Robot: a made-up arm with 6 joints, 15 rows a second.
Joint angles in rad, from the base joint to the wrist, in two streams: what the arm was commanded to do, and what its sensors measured. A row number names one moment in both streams.
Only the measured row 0 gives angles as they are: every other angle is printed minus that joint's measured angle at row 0.
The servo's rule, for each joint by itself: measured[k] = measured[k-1] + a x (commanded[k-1-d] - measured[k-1]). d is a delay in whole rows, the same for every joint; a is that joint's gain. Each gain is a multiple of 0.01, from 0.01 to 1. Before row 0 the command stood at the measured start. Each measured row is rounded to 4 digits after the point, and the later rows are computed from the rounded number. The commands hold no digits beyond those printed.
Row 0, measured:
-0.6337 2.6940 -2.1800 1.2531 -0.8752 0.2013
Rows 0 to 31, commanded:
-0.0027 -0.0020 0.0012 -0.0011 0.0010 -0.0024
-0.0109 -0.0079 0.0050 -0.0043 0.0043 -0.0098
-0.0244 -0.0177 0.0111 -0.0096 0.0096 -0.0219
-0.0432 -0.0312 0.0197 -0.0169 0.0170 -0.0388
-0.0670 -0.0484 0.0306 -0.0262 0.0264 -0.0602
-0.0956 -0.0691 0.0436 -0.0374 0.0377 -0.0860
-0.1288 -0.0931 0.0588 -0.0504 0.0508 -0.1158
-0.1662 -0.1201 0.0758 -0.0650 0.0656 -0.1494
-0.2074 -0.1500 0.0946 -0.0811 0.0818 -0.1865
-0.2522 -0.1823 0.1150 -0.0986 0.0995 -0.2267
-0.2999 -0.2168 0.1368 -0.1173 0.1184 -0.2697
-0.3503 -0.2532 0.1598 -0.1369 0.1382 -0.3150
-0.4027 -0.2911 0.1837 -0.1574 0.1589 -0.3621
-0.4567 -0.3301 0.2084 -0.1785 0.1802 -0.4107
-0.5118 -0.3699 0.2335 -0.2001 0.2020 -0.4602
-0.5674 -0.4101 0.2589 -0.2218 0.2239 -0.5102
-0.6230 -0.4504 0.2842 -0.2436 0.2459 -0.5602
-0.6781 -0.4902 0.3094 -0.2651 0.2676 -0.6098
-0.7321 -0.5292 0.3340 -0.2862 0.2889 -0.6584
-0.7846 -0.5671 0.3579 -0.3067 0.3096 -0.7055
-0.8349 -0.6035 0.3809 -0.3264 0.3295 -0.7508
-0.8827 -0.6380 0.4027 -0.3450 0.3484 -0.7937
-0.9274 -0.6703 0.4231 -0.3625 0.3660 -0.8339
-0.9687 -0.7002 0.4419 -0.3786 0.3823 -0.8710
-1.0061 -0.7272 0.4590 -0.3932 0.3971 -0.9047
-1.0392 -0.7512 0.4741 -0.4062 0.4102 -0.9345
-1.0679 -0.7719 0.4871 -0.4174 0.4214 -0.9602
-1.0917 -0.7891 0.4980 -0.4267 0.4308 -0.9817
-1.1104 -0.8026 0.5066 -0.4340 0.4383 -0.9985
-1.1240 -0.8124 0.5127 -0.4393 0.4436 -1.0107
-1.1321 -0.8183 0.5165 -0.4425 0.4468 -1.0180
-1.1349 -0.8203 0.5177 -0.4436 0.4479 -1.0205
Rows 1 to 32, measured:
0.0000 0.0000 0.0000 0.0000 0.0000 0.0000
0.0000 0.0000 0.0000 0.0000 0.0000 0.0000
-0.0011 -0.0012 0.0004 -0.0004 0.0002 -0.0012
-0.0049 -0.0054 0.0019 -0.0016 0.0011 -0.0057
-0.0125 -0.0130 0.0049 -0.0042 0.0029 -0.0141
-0.0245 -0.0243 0.0098 -0.0083 0.0059 -0.0269
-0.0411 -0.0392 0.0167 -0.0140 0.0102 -0.0442
-0.0624 -0.0577 0.0256 -0.0215 0.0160 -0.0659
-0.0883 -0.0796 0.0366 -0.0307 0.0233 -0.0918
-0.1187 -0.1047 0.0495 -0.0417 0.0322 -0.1218
-0.1533 -0.1328 0.0644 -0.0543 0.0426 -0.1554
-0.1919 -0.1635 0.0811 -0.0685 0.0545 -0.1925
-0.2340 -0.1965 0.0995 -0.0841 0.0679 -0.2326
-0.2794 -0.2317 0.1194 -0.1010 0.0827 -0.2754
-0.3275 -0.2685 0.1406 -0.1190 0.0987 -0.3205
-0.3779 -0.3067 0.1630 -0.1380 0.1158 -0.3674
-0.4301 -0.3459 0.1863 -0.1579 0.1339 -0.4157
-0.4836 -0.3857 0.2103 -0.1783 0.1528 -0.4648
-0.5380 -0.4258 0.2347 -0.1992 0.1724 -0.5144
-0.5926 -0.4657 0.2594 -0.2203 0.1924 -0.5640
-0.6470 -0.5051 0.2840 -0.2414 0.2127 -0.6131
-0.7007 -0.5435 0.3084 -0.2623 0.2330 -0.6611
-0.7530 -0.5807 0.3323 -0.2828 0.2533 -0.7077
-0.8036 -0.6162 0.3555 -0.3027 0.2733 -0.7524
-0.8519 -0.6497 0.3778 -0.3218 0.2928 -0.7948
-0.8975 -0.6810 0.3990 -0.3400 0.3116 -0.8344
-0.9399 -0.7096 0.4188 -0.3570 0.3296 -0.8710
-0.9786 -0.7354 0.4370 -0.3727 0.3465 -0.9040
-1.0134 -0.7580 0.4535 -0.3870 0.3622 -0.9332
-1.0439 -0.7773 0.4682 -0.3997 0.3766 -0.9584
-1.0698 -0.7930 0.4809 -0.4107 0.3896 -0.9793
-1.0909 -0.8050 0.4914 -0.4199 0.4009 -0.9956
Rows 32 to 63, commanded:
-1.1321 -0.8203 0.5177 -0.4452 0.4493 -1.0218
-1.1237 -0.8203 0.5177 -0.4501 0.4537 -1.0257
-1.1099 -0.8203 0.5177 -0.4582 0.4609 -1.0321
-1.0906 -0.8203 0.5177 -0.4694 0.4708 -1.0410
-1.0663 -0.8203 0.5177 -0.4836 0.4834 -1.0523
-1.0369 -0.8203 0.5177 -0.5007 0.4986 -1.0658
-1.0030 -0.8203 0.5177 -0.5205 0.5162 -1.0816
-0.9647 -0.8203 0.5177 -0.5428 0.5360 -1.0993
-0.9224 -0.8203 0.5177 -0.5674 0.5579 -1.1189
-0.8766 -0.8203 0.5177 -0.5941 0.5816 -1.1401
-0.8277 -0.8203 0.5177 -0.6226 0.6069 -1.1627
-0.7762 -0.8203 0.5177 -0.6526 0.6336 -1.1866
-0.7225 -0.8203 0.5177 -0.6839 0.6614 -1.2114
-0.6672 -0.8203 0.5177 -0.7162 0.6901 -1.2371
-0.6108 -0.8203 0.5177 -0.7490 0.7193 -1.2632
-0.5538 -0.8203 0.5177 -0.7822 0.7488 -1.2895
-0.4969 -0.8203 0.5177 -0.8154 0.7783 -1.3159
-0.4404 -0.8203 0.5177 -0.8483 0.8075 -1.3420
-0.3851 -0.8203 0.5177 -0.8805 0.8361 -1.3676
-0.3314 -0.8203 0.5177 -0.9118 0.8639 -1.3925
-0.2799 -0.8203 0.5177 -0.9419 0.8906 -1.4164
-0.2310 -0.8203 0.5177 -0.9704 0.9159 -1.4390
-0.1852 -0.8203 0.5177 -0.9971 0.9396 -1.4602
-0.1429 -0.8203 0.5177 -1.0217 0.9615 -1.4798
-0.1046 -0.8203 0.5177 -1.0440 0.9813 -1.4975
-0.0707 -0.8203 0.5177 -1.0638 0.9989 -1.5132
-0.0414 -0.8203 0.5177 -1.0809 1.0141 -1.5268
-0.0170 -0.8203 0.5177 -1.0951 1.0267 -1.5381
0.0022 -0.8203 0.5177 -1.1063 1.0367 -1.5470
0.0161 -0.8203 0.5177 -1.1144 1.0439 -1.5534
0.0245 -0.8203 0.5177 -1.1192 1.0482 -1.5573
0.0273 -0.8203 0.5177 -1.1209 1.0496 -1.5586
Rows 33 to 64, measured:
-1.1070 -0.8132 0.4997 -0.4271 0.4105 -1.0072
-1.1179 -0.8176 0.5056 -0.4324 0.4184 -1.0141
-1.1234 -0.8193 0.5096 -0.4365 0.4249 -1.0181
-1.1235 -0.8199 0.5123 -0.4409 0.4309 -1.0221
-1.1182 -0.8201 0.5141 -0.4464 0.4372 -1.0273
-1.1074 -0.8202 0.5153 -0.4538 0.4443 -1.0344
-1.0914 -0.8203 0.5161 -0.4633 0.4525 -1.0437
-1.0701 -0.8203 0.5166 -0.4753 0.4622 -1.0552
-1.0439 -0.8203 0.5170 -0.4898 0.4735 -1.0689
-1.0130 -0.8203 0.5172 -0.5068 0.4866 -1.0847
-0.9777 -0.8203 0.5174 -0.5262 0.5016 -1.1025
-0.9383 -0.8203 0.5175 -0.5479 0.5184 -1.1221
-0.8952 -0.8203 0.5176 -0.5718 0.5370 -1.1432
-0.8488 -0.8203 0.5176 -0.5977 0.5573 -1.1658
-0.7995 -0.8203 0.5176 -0.6253 0.5792 -1.1895
-0.7479 -0.8203 0.5176 -0.6544 0.6025 -1.2143
-0.6944 -0.8203 0.5176 -0.6847 0.6270 -1.2397
-0.6396 -0.8203 0.5176 -0.7159 0.6526 -1.2656
-0.5839 -0.8203 0.5176 -0.7477 0.6790 -1.2918
-0.5279 -0.8203 0.5176 -0.7799 0.7060 -1.3179
-0.4722 -0.8203 0.5176 -0.8121 0.7333 -1.3437
-0.4173 -0.8203 0.5176 -0.8440 0.7607 -1.3691
-0.3637 -0.8203 0.5176 -0.8753 0.7880 -1.3937
-0.3119 -0.8203 0.5176 -0.9057 0.8149 -1.4173
-0.2625 -0.8203 0.5176 -0.9349 0.8411 -1.4396
-0.2159 -0.8203 0.5176 -0.9627 0.8664 -1.4605
-0.1725 -0.8203 0.5176 -0.9887 0.8905 -1.4797
-0.1328 -0.8203 0.5176 -1.0127 0.9133 -1.4971
-0.0972 -0.8203 0.5176 -1.0345 0.9345 -1.5125
-0.0659 -0.8203 0.5176 -1.0539 0.9539 -1.5258
-0.0393 -0.8203 0.5176 -1.0707 0.9713 -1.5368
-0.0177 -0.8203 0.5176 -1.0847 0.9865 -1.5454

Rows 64 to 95, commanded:
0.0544 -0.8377 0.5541 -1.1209 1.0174 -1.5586
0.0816 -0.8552 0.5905 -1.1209 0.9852 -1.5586
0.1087 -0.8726 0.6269 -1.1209 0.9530 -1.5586
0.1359 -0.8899 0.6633 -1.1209 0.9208 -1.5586
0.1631 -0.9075 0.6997 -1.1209 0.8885 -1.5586
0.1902 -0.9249 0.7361 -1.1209 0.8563 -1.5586
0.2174 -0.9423 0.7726 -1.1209 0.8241 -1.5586
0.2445 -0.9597 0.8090 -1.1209 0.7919 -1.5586
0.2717 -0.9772 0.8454 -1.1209 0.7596 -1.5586
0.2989 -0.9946 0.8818 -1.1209 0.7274 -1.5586
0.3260 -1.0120 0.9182 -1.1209 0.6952 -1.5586
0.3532 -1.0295 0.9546 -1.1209 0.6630 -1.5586
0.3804 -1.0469 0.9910 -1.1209 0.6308 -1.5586
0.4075 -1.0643 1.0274 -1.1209 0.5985 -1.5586
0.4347 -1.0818 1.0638 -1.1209 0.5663 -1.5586
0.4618 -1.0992 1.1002 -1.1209 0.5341 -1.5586
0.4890 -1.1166 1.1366 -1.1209 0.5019 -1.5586
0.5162 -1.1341 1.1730 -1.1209 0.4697 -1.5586
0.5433 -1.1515 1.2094 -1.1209 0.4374 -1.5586
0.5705 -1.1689 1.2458 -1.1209 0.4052 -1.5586
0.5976 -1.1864 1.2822 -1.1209 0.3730 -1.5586
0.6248 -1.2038 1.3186 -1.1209 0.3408 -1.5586
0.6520 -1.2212 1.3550 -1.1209 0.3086 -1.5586
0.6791 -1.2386 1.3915 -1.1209 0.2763 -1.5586
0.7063 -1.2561 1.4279 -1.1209 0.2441 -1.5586
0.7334 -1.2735 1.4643 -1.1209 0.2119 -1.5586
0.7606 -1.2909 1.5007 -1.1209 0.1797 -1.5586
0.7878 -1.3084 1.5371 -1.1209 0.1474 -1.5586
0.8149 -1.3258 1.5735 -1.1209 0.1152 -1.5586
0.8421 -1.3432 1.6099 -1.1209 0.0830 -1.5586
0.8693 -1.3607 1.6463 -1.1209 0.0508 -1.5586
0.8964 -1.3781 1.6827 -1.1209 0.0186 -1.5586
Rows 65 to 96, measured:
-0.0012 -0.8203 0.5176 -1.0957 0.9995 -1.5516
0.0099 -0.8203 0.5176 -1.1038 1.0100 -1.5552
0.0273 -0.8311 0.5296 -1.1093 1.0116 -1.5570
0.0485 -0.8460 0.5497 -1.1130 1.0061 -1.5578
0.0720 -0.8625 0.5752 -1.1155 0.9949 -1.5582
0.0969 -0.8795 0.6043 -1.1172 0.9793 -1.5584
0.1227 -0.8969 0.6358 -1.1184 0.9602 -1.5585
0.1490 -0.9143 0.6689 -1.1192 0.9384 -1.5586
0.1757 -0.9317 0.7031 -1.1197 0.9144 -1.5586
0.2025 -0.9491 0.7380 -1.1201 0.8887 -1.5586
0.2295 -0.9665 0.7734 -1.1204 0.8616 -1.5586
0.2566 -0.9839 0.8092 -1.1206 0.8334 -1.5586
0.2837 -1.0013 0.8452 -1.1207 0.8044 -1.5586
0.3108 -1.0188 0.8813 -1.1208 0.7747 -1.5586
0.3379 -1.0362 0.9175 -1.1208 0.7445 -1.5586
0.3650 -1.0536 0.9538 -1.1208 0.7138 -1.5586
0.3922 -1.0711 0.9901 -1.1208 0.6828 -1.5586
0.4193 -1.0885 1.0264 -1.1208 0.6516 -1.5586
0.4465 -1.1059 1.0628 -1.1208 0.6202 -1.5586
0.4737 -1.1234 1.0992 -1.1208 0.5886 -1.5586
0.5008 -1.1408 1.1356 -1.1208 0.5568 -1.5586
0.5280 -1.1582 1.1720 -1.1208 0.5250 -1.5586
0.5551 -1.1757 1.2084 -1.1208 0.4931 -1.5586
0.5823 -1.1931 1.2448 -1.1208 0.4611 -1.5586
0.6095 -1.2105 1.2812 -1.1208 0.4291 -1.5586
0.6366 -1.2279 1.3176 -1.1208 0.3970 -1.5586
0.6638 -1.2454 1.3540 -1.1208 0.3649 -1.5586
0.6909 -1.2628 1.3904 -1.1208 0.3328 -1.5586
0.7181 -1.2802 1.4268 -1.1208 0.3006 -1.5586
0.7453 -1.2977 1.4632 -1.1208 0.2684 -1.5586
0.7724 -1.3151 1.4996 -1.1208 0.2362 -1.5586
0.7996 -1.3325 1.5360 -1.1208 0.2040 -1.5586

